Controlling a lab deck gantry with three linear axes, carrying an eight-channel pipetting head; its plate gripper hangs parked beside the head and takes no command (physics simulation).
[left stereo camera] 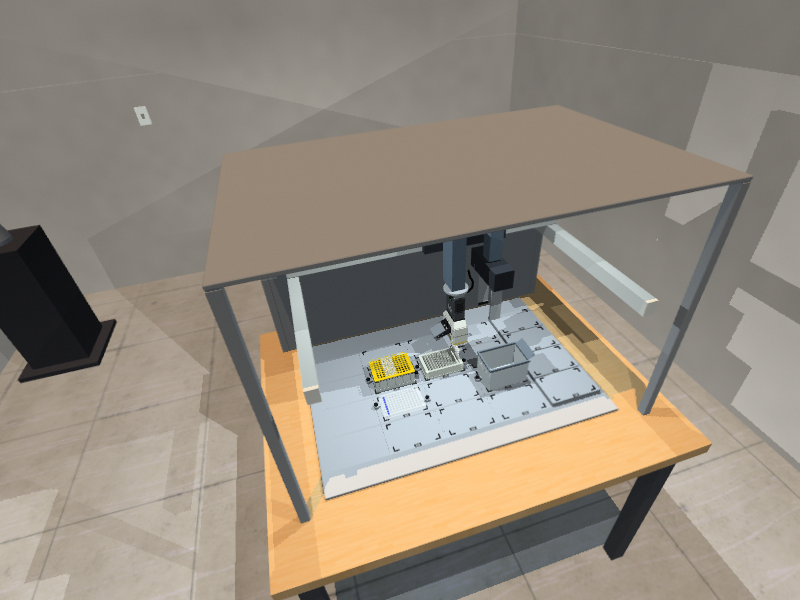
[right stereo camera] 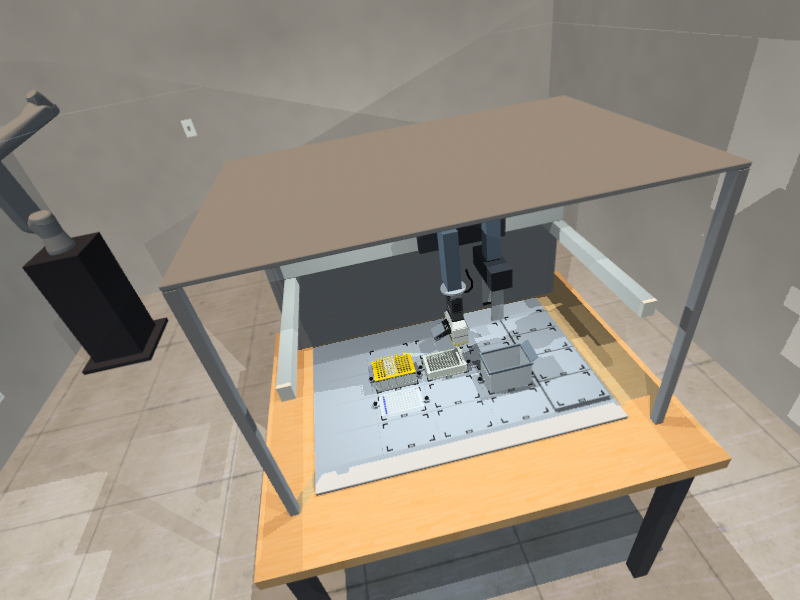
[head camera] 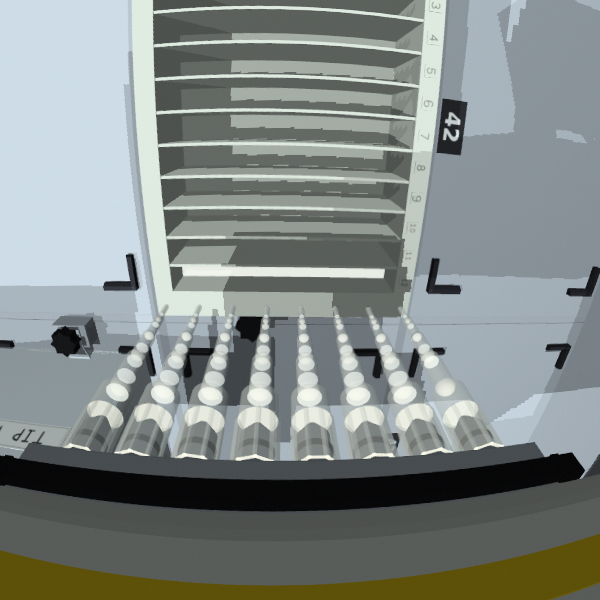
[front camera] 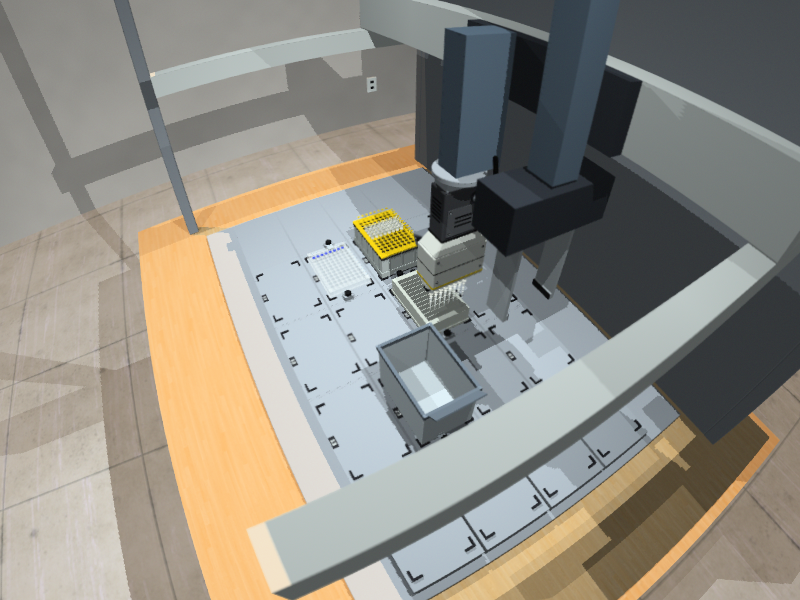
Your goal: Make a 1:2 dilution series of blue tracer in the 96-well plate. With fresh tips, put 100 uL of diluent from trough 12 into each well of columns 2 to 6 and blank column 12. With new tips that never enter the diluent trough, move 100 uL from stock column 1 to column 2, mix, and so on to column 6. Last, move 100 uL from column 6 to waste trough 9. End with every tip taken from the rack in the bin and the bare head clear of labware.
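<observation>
The pipetting head [front camera: 450,258] [left stereo camera: 458,331] [right stereo camera: 458,331] carries eight translucent tips [front camera: 445,294] [head camera: 305,363]. They hang above the reservoir's [head camera: 195,303] [front camera: 408,308] trough 12 [head camera: 282,283] end; in the head view their ends appear just beyond its rim. Liquid in them cannot be told. Trough 9 [head camera: 285,200] lies farther along. The 96-well plate [front camera: 341,272] [left stereo camera: 405,402] [right stereo camera: 404,401] shows blue in column 1. The yellow tip rack [front camera: 396,247] [left stereo camera: 390,368] [right stereo camera: 394,366] holds white tips in its middle and has empty holes. The parked plate gripper [front camera: 524,302] hangs beside the head, its two paddles apart and empty.
The grey open-topped bin [front camera: 403,387] [left stereo camera: 504,375] [right stereo camera: 507,377] stands beside the reservoir, on the side away from the tip rack. Small dark knobs [front camera: 347,293] [head camera: 66,340] and black corner brackets stand on the deck. Rails and posts frame the deck.
</observation>
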